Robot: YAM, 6 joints.
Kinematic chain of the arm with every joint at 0, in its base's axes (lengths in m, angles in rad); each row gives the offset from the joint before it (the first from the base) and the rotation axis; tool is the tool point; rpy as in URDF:
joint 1: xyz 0 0 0.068 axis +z
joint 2: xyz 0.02 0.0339 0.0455 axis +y
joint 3: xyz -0.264 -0.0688 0 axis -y
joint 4: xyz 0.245 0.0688 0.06 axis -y
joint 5: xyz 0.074 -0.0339 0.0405 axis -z
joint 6: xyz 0.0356 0 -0.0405 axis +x
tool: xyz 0 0 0 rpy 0 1.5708 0
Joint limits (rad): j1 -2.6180..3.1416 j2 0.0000..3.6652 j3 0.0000..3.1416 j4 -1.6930..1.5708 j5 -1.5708..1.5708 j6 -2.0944..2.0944
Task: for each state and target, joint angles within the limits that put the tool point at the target. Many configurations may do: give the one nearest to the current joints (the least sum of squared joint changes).
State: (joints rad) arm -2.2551 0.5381 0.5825 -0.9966 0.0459 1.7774
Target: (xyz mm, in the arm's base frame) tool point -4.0 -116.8 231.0
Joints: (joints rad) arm -1.6465 0.6359 0.5979 -0.9287 -0.1367 1.7774
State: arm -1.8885 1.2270 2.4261 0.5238 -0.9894 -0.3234
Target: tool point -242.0 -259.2 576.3
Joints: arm -2.4038 1.7803 2.1205 0.4354 -0.9524 -0.3234
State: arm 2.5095 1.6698 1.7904 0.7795 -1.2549 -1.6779
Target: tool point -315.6 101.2 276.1
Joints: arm 2.7255 1.5631 0.9106 0.6486 -1.3867 -1.6779
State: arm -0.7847 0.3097 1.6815 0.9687 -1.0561 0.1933
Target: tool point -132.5 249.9 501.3
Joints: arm -0.9709 0.2549 1.5376 0.9821 -1.1002 0.1933
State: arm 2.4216 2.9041 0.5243 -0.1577 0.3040 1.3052
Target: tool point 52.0 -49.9 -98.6
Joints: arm 2.2706 3.5109 0.5536 -0.0652 0.2163 1.3052
